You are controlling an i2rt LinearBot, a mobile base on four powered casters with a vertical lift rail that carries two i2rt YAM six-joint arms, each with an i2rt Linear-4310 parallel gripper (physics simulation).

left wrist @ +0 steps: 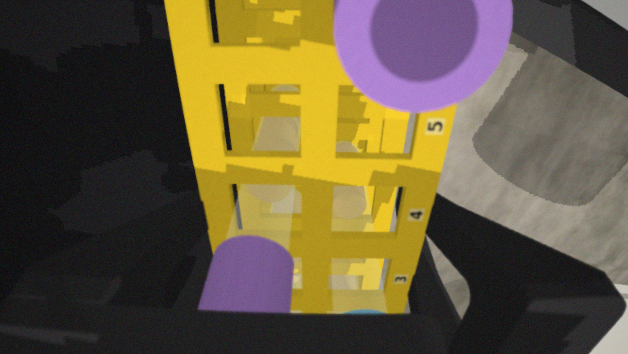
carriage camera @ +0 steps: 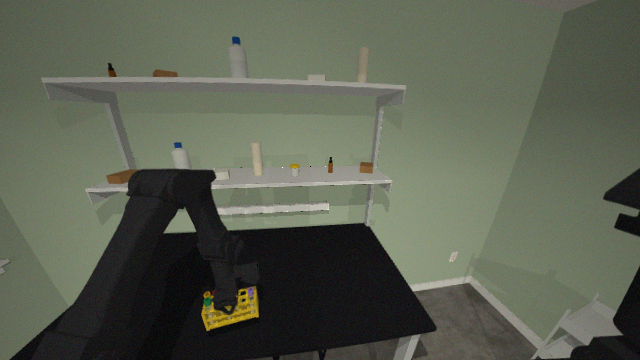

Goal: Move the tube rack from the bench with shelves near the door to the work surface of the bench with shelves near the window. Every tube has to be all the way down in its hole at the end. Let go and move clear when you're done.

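Places are measured from the left arm's base along level axes (x ahead, y left, z up), in centimetres.
Pixels of known places: left gripper, between the fingertips: (left wrist: 316, 189) (carriage camera: 231, 305).
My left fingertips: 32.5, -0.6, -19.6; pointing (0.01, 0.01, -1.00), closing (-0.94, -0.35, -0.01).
Ahead of a thing's pixels: the offset from my left fingertips to its top centre, as dx, dy, dz. "*": to the spot under its first point. Level surfaces: height alone.
The yellow tube rack {+0.1, -0.2, +3.1} (carriage camera: 233, 321) (left wrist: 318, 215) shows over the front left part of the black work surface {dz -15.2} (carriage camera: 325, 280) of a bench with shelves; its height above the top cannot be told. My left gripper (carriage camera: 227, 306) (left wrist: 316, 189) is shut on the rack. A purple-capped tube {+1.2, -6.9, +6.6} (carriage camera: 251, 291) (left wrist: 422, 40) stands at one end, with green {-3.4, +5.4, +6.7} (carriage camera: 207, 302) and orange {-1.1, +6.4, +6.7} (carriage camera: 207, 295) caps at the other. Another purple cap {+1.8, -0.9, +6.7} (left wrist: 250, 275) shows low in the left wrist view. How deep the tubes sit cannot be told. My right gripper (carriage camera: 625, 211) is open at the right edge, partly cut off.
Behind the work surface are a lower shelf {dz +30.5} (carriage camera: 310, 177) and an upper shelf (carriage camera: 275, 83) with bottles and boxes. The bench's front right corner has a white leg {* +7.4, -69.5, -33.0} (carriage camera: 407, 347). Grey floor {dz -106.5} (carriage camera: 445, 310) and a white cart (carriage camera: 575, 325) lie to the right.
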